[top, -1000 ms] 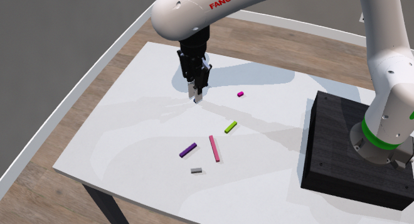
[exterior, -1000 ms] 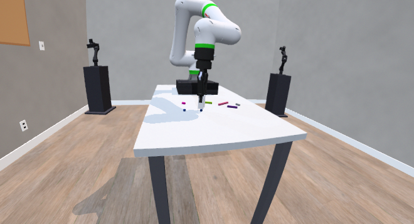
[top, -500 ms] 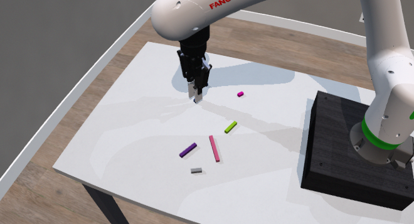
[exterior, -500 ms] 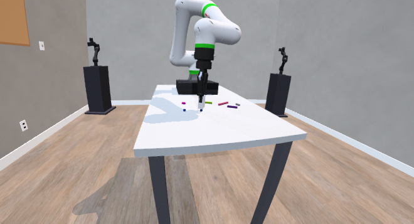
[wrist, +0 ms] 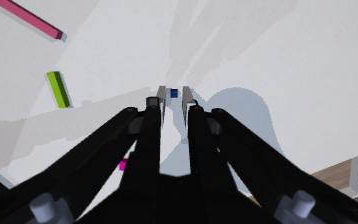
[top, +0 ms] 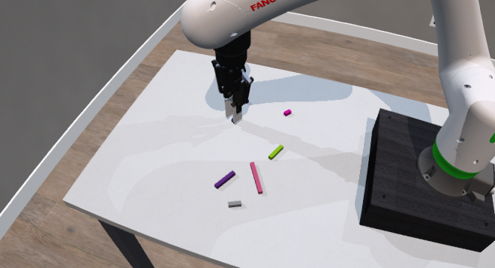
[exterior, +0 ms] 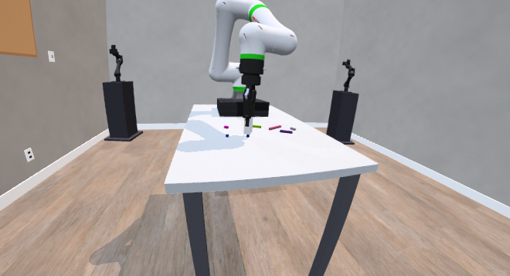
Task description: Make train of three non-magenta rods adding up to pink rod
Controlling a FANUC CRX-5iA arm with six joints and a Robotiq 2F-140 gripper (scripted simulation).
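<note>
Right now my hand is 120 mm past the magenta rod, 90 mm to the left of it and 50 mm above it. The rest, counted from my hand: lime rod: 150 mm behind, 50 mm to the left, 50 mm below; pink rod: 150 mm to the left, 140 mm behind, 50 mm below; purple rod: 190 mm to the left, 70 mm behind, 50 mm below.
</note>
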